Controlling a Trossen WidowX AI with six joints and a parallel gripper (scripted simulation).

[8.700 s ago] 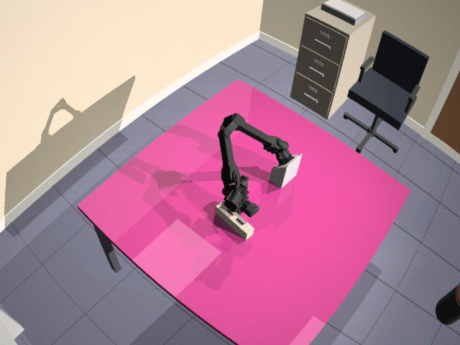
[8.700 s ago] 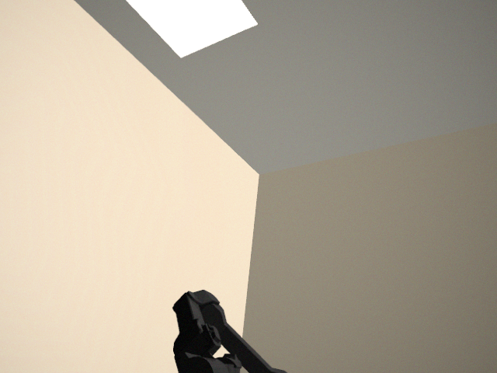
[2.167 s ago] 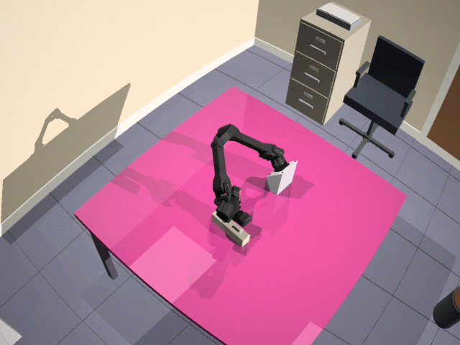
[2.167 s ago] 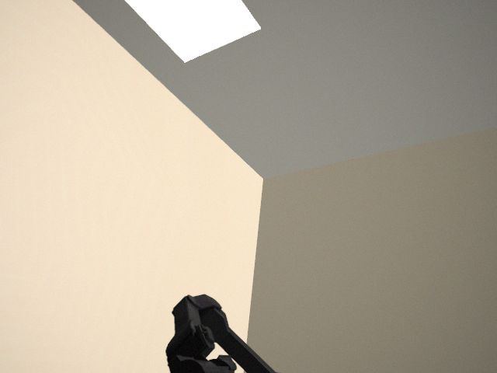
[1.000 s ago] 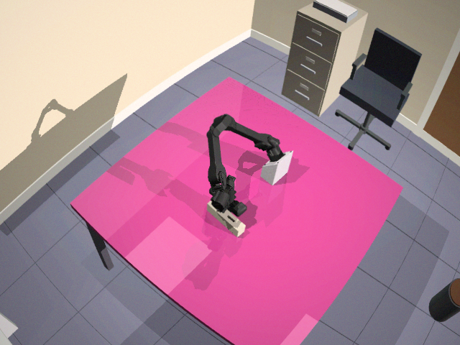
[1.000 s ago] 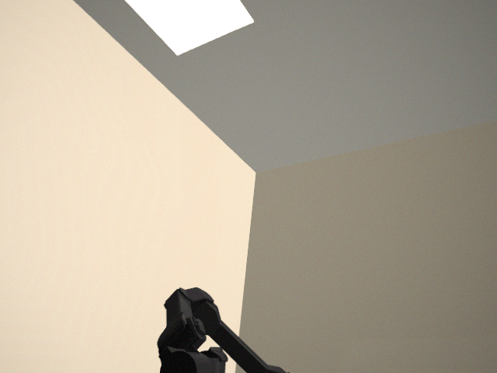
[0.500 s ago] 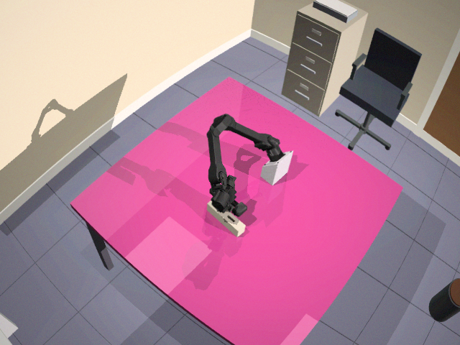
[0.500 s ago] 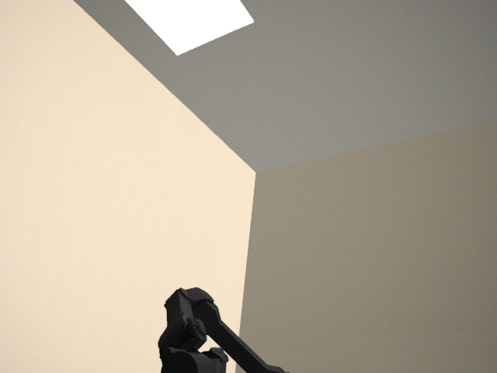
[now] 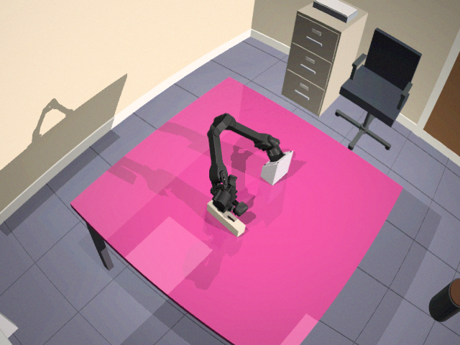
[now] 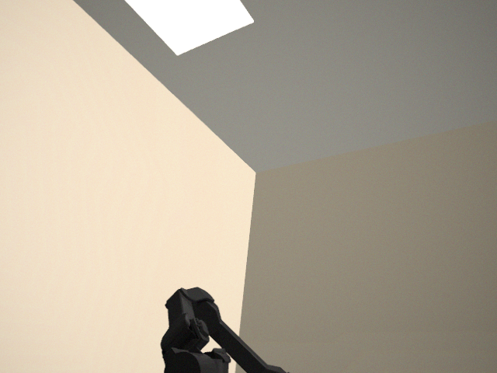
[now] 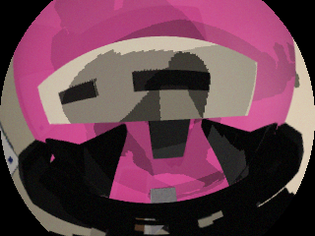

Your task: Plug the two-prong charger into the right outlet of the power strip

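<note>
My gripper tip is 20 mm short of the dark grey charger and 10 mm below it.
</note>
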